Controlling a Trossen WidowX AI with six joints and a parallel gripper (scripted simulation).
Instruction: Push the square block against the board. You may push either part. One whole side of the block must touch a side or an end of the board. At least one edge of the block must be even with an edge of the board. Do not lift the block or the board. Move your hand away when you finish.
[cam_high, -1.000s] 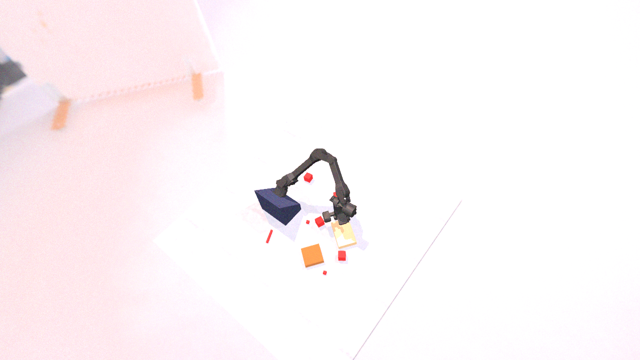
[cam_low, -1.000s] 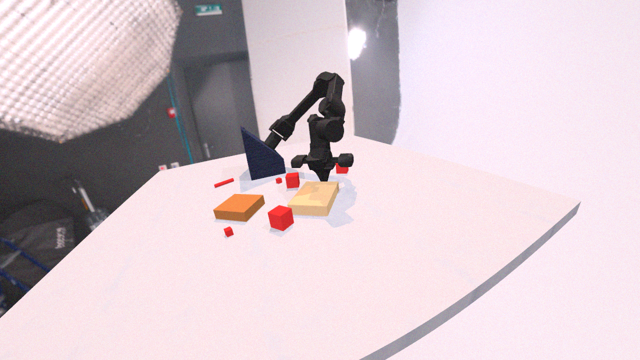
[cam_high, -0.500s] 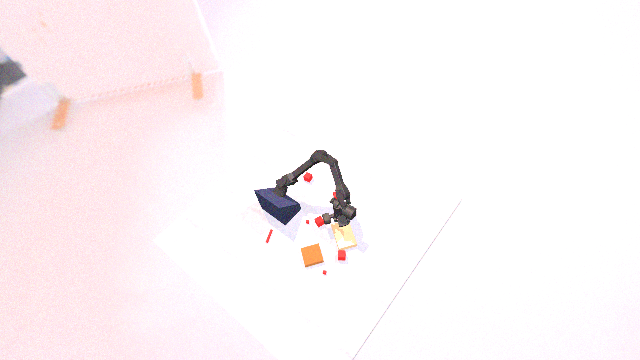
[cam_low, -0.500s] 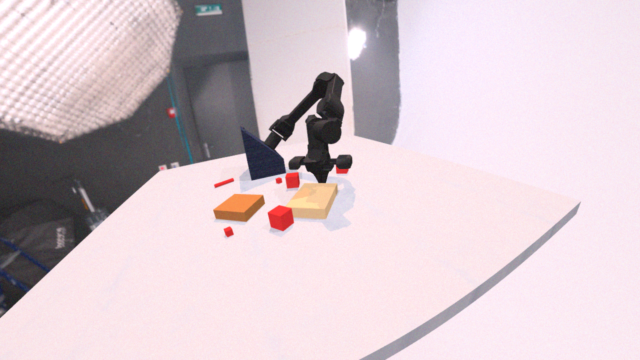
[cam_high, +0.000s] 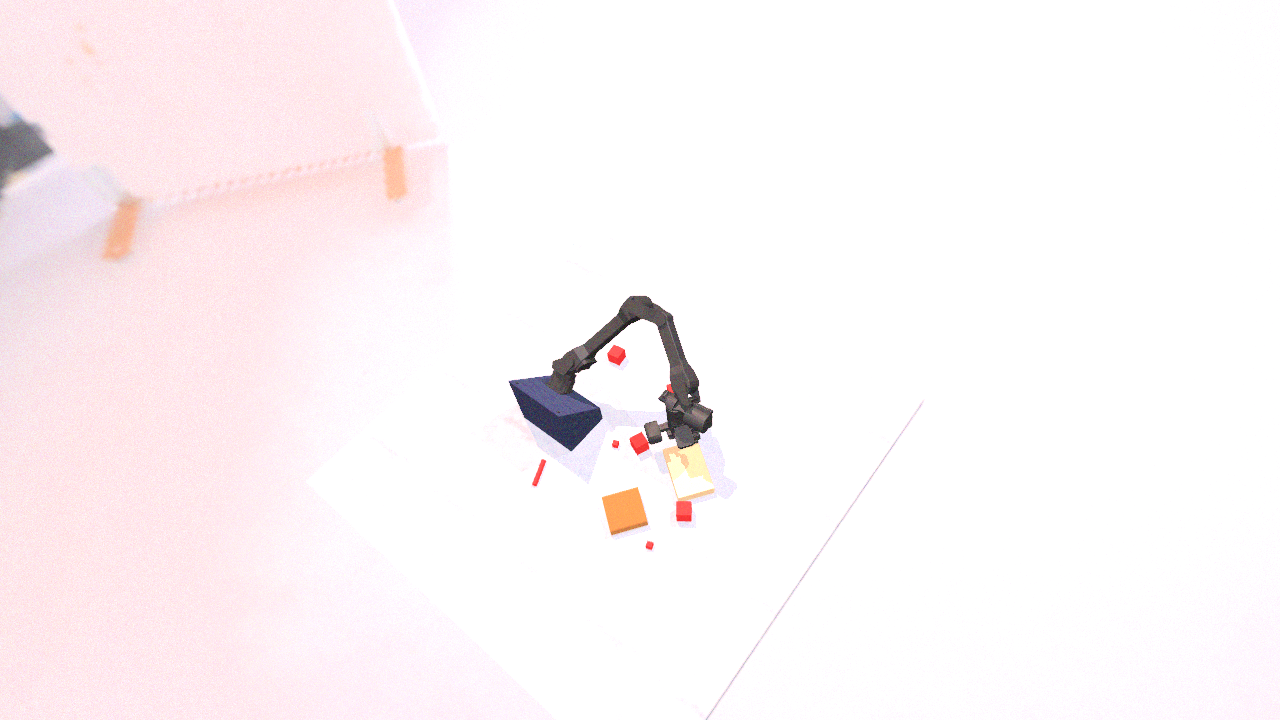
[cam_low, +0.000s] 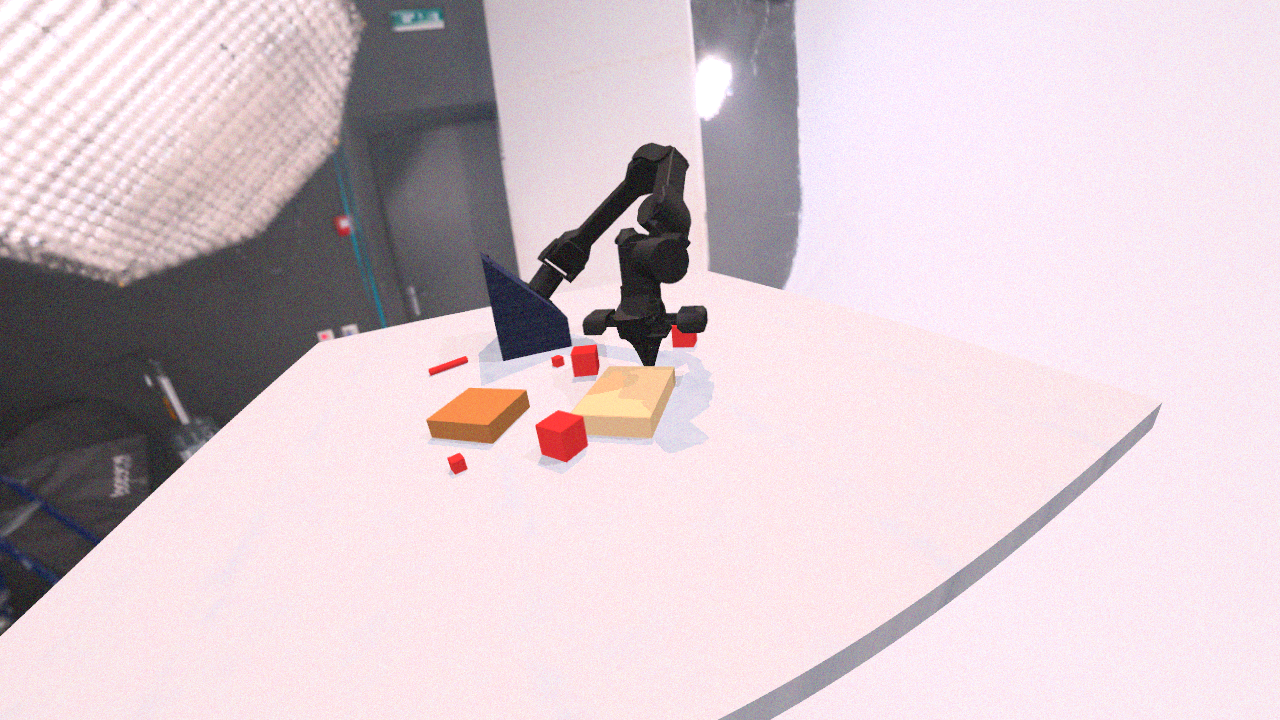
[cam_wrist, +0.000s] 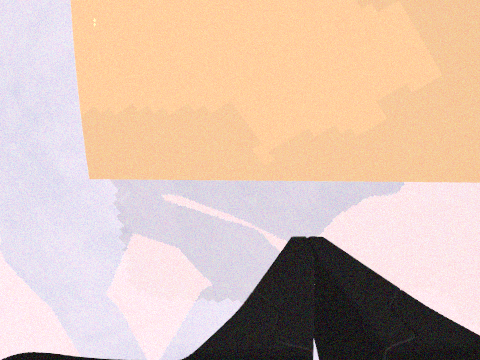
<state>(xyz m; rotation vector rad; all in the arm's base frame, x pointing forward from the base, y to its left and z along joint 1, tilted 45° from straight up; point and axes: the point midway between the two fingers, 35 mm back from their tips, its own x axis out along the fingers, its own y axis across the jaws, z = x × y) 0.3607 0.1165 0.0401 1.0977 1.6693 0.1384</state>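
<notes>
Right now my gripper tip is 270 mm to the left of the orange square block, 20 mm short of it and 10 mm below it. Also, from my gripper tip: tan board: 80 mm ahead, 70 mm to the right, 10 mm above; then red stick: 320 mm to the right, 260 mm behind.
</notes>
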